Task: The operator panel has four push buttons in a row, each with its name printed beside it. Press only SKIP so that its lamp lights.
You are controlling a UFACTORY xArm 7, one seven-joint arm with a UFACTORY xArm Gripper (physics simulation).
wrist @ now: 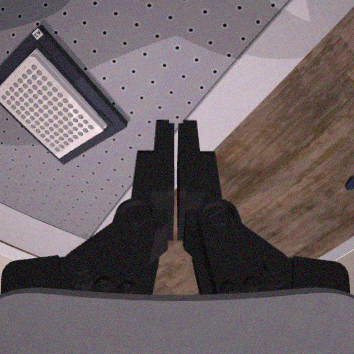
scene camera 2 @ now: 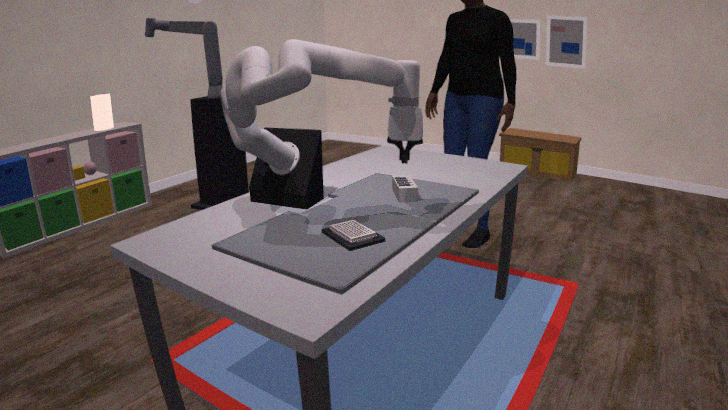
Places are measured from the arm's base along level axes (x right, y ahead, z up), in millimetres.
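Pixels of known places: gripper, fingertip midpoint: (wrist: 175,146) (scene camera 2: 404,162); arm's base, link origin: (scene camera 2: 284,158).
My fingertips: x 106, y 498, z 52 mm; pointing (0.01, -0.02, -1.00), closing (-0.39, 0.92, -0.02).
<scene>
Ahead of a thing's pixels: the offset from my fingertips to its top centre. Level surfaces: height alone.
A small pale box @[dx -293, dy -99, dz -145 mm] (scene camera 2: 405,189) with dark markings on its top stands on the grey board towards the far end of the table in the scene view. It looks like the operator panel, but its names, separate buttons and lamps are too small to read. The panel does not show in the wrist view. My gripper (scene camera 2: 405,160) (wrist: 175,146) is shut and empty, its fingertips pointing down. In the scene view the tips appear just above the pale box, apart from it; how far in front or behind they are I cannot tell.
A white well plate @[dx +145, dy -106, dz -175 mm] (scene camera 2: 353,230) (wrist: 52,105) sits in a black holder on the perforated grey board @[dz -201 mm] (scene camera 2: 285,254) (wrist: 200,60). The board lies on the table @[dz -214 mm] (scene camera 2: 163,249) (wrist: 270,70). A person (scene camera 2: 478,56) stands beyond the table's far end.
</scene>
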